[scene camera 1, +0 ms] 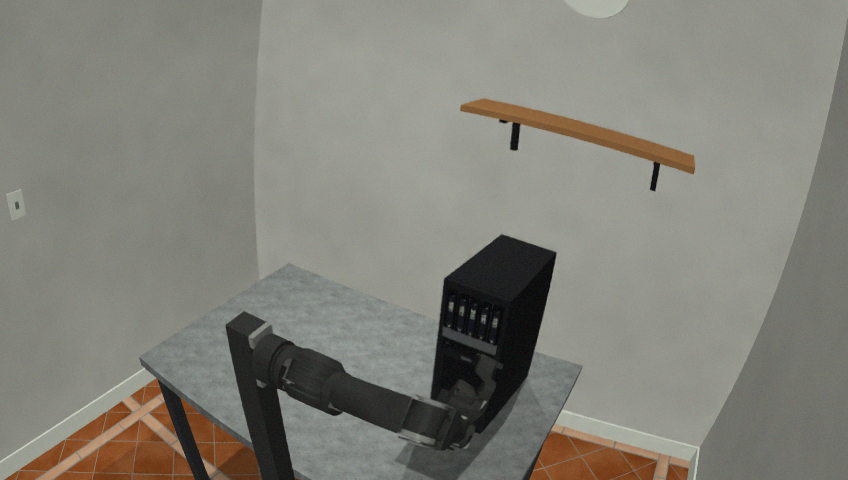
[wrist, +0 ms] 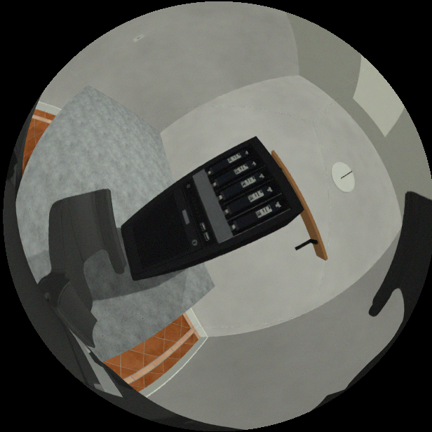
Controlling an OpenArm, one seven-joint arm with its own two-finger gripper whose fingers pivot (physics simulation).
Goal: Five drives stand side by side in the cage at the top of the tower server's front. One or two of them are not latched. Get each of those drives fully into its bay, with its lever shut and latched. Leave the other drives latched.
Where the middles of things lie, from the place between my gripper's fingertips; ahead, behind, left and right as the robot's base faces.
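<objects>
My hand is now 36 cm short of the black tower server (scene camera 1: 513,274), and it's 6 cm to the right of the server and 14 cm above it.
</objects>
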